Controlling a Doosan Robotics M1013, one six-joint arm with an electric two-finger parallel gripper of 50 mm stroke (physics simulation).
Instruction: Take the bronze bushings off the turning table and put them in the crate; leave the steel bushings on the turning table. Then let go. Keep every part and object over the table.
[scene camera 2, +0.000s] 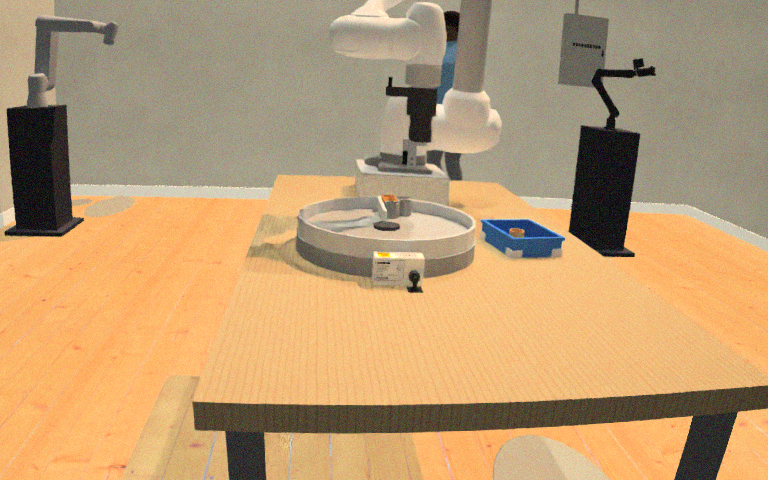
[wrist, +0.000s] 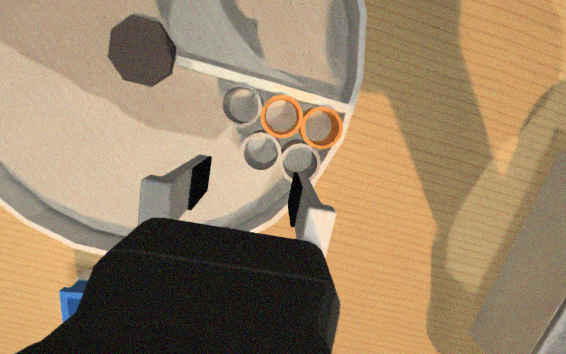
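Where they show: gripper, between the fingertips: (scene camera 2: 408, 165) (wrist: 250, 181); arm's base, origin of its link: (scene camera 2: 401, 168).
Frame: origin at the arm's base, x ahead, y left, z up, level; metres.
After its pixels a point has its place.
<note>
Two bronze bushings (scene camera 2: 389, 198) @[y -0.104, x 0.477, z -0.003 m] (wrist: 263, 116) @[y -0.100, x 0.509, z -0.002 m] (wrist: 334, 132) @[y -0.102, x 0.439, z -0.018 m] stand upright side by side on the turning table (scene camera 2: 339, 242) @[y -0.252, x 0.811, z -0.029 m] (wrist: 363, 45) @[y -0.183, x 0.438, z -0.011 m], next to its white divider bar (scene camera 2: 382, 208) @[y -0.131, x 0.554, z -0.013 m] (wrist: 215, 69) @[y -0.130, x 0.561, z -0.011 m]. Three steel bushings (wrist: 227, 109) @[y -0.098, x 0.545, z -0.023 m] (wrist: 251, 160) @[y -0.053, x 0.512, z -0.028 m] (wrist: 286, 167) stand grouped around them; steel ones also show in the scene view (scene camera 2: 405, 207) @[y -0.068, x 0.523, z -0.016 m]. My gripper (scene camera 2: 408, 163) @[y -0.064, x 0.504, z 0.090 m] (wrist: 250, 181) @[y -0.064, x 0.504, z 0.090 m] is open and empty above the turning table's far part. In the wrist view the bushings lie beyond its fingertips. Another bronze bushing (scene camera 2: 516, 232) @[y 0.206, x 0.617, z -0.051 m] is in the blue crate (scene camera 2: 535, 247) @[y 0.231, x 0.692, z -0.067 m] (wrist: 64, 306) @[y 0.186, x 0.698, z -0.043 m], mostly hidden by my gripper body in the wrist view.
The turning table has a raised rim and a dark centre hub (scene camera 2: 386, 225) @[y -0.132, x 0.649, z -0.032 m] (wrist: 142, 50) @[y -0.132, x 0.637, z -0.032 m]. A white control box (scene camera 2: 390, 270) @[y -0.153, x 0.892, z -0.061 m] with a black knob stands at its near side. My arm's base block (scene camera 2: 402, 183) @[y -0.015, x 0.132, z -0.026 m] is behind it. A person (scene camera 2: 450, 62) stands behind the arm.
</note>
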